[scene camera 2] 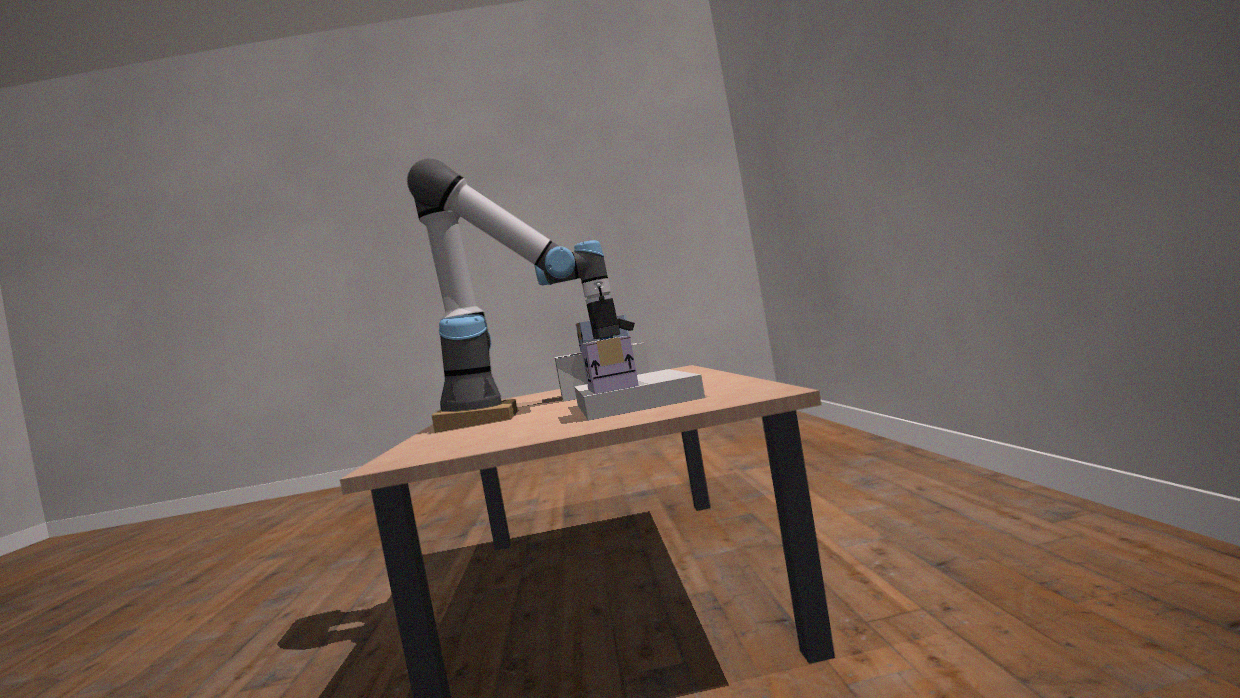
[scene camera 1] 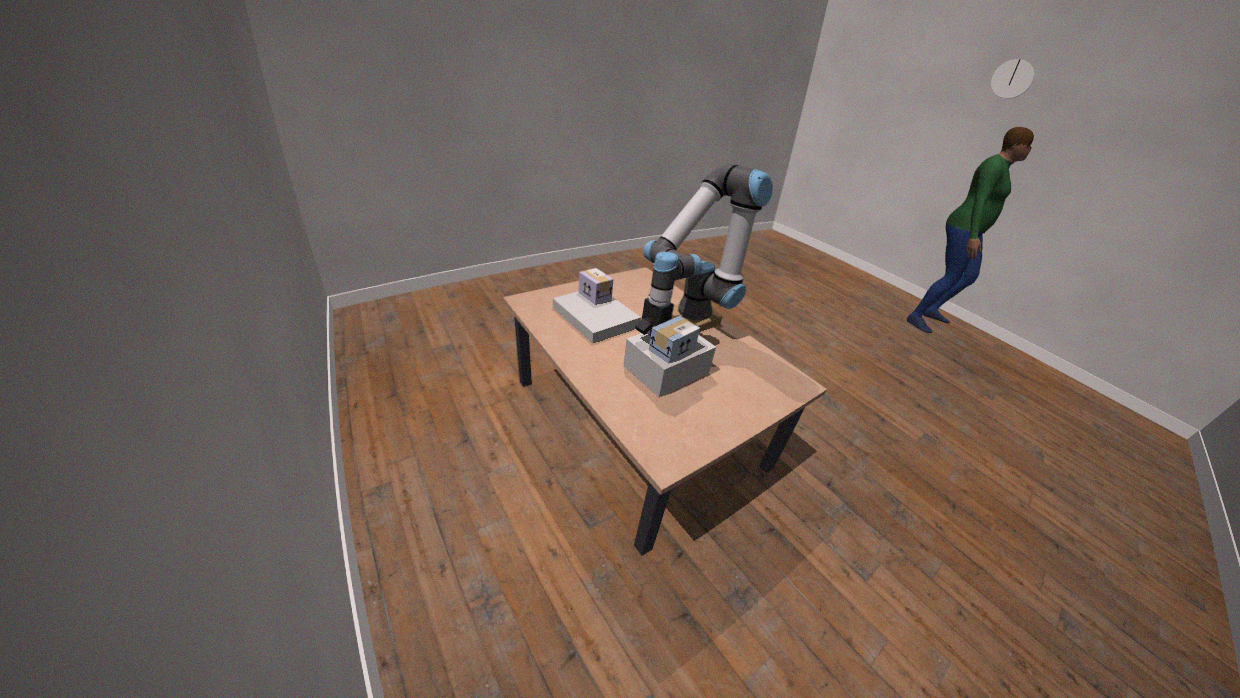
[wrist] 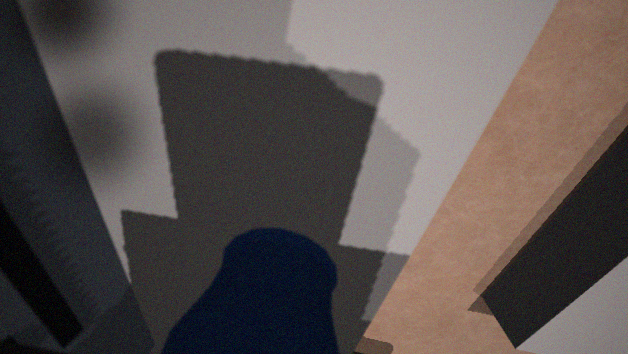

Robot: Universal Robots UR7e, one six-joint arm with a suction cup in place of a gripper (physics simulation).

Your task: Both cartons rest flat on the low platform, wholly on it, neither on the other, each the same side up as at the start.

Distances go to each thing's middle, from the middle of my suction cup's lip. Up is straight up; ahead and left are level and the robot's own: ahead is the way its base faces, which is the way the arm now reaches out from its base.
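My suction cup is 30 mm past the low grey platform (scene camera 2: 665, 387), and it is also 110 mm above the platform and 370 mm to the left of it.
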